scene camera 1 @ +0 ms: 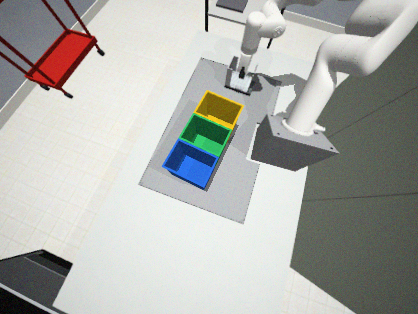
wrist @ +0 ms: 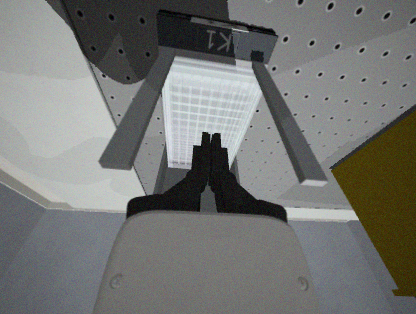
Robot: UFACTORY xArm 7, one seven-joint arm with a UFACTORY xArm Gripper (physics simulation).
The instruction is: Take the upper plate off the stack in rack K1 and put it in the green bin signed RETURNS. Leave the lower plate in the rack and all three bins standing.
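Frame: origin at the arm's base, x ahead, y left, z up, level; millimetres.
Seen in the pictures: gripper, between the fingertips: (scene camera 1: 241,77) (wrist: 209,143); arm's base, origin of its link: (scene camera 1: 296,128).
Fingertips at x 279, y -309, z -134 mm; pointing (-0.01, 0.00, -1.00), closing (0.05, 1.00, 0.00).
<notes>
Offsets run from my fingertips to a thing's top centre. Level surfaces: height alone.
Rack K1 {2 mm back, 4 mm right, 74 mm up} (scene camera 1: 237,91) (wrist: 176,39) stands at the far end of the grey mat, with its label bar at the top of the wrist view. A pale, gridded plate stack {8 mm ahead, 5 mm right, 18 mm down} (scene camera 1: 242,82) (wrist: 212,100) sits between its posts; I cannot tell the upper plate from the lower one. My gripper (scene camera 1: 242,72) (wrist: 209,143) is shut and empty, its black fingertips together over the stack in the wrist view. Whether they touch it is unclear. The green bin {67 mm ahead, 440 mm left, 115 mm up} (scene camera 1: 205,131) stands upright between the yellow bin {48 mm ahead, 310 mm left, 115 mm up} (scene camera 1: 220,108) (wrist: 382,200) and the blue bin {86 mm ahead, 569 mm left, 115 mm up} (scene camera 1: 192,165). The RETURNS sign does not show.
The bins stand in a row on the perforated grey mat {64 mm down} (scene camera 1: 225,202) (wrist: 330,65), on a white table {78 mm down} (scene camera 1: 165,240). The arm's grey base block (scene camera 1: 285,147) is right of them. A red cart (scene camera 1: 65,57) stands on the floor at the upper left.
</notes>
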